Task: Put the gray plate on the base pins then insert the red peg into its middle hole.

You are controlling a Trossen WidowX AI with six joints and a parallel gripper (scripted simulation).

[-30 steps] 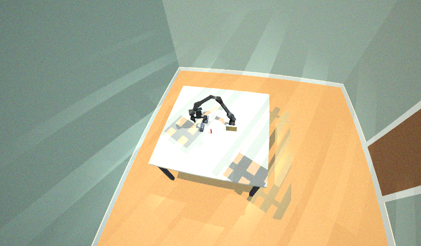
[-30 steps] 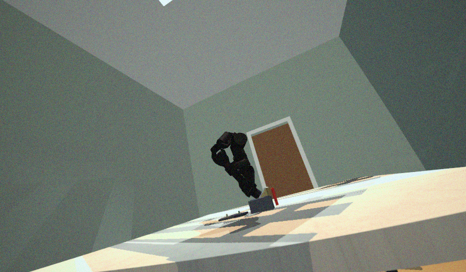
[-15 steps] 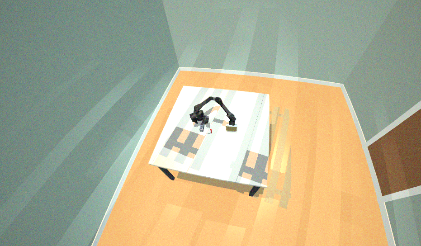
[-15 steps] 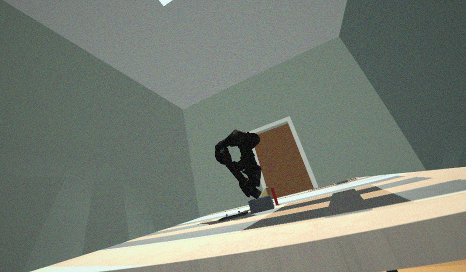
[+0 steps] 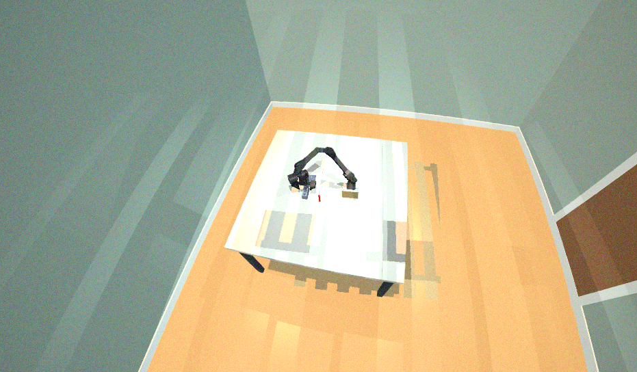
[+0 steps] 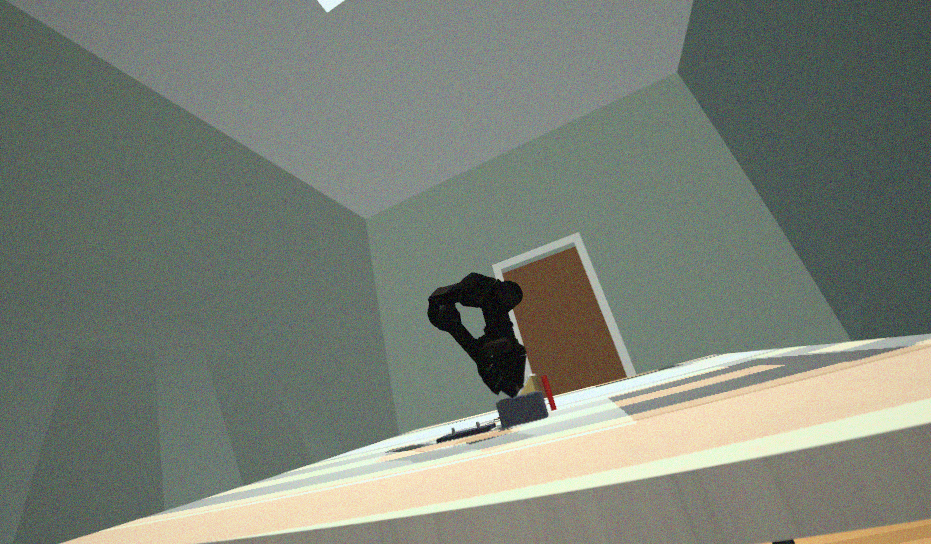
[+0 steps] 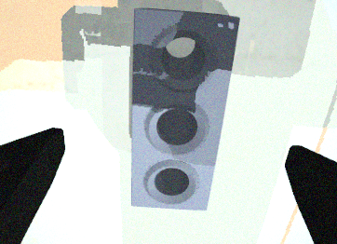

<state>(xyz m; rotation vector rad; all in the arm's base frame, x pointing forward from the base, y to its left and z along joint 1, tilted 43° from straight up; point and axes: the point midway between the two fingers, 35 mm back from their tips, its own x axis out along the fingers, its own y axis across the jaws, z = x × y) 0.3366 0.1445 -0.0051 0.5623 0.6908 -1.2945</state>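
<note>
Now: gripper tip 3 cm above the gray plate. From my gripper tip the other things lie so: red peg: 13 cm behind, 3 cm to the left, 3 cm below; then dark flat base: 14 cm to the right, 6 cm below.
</note>
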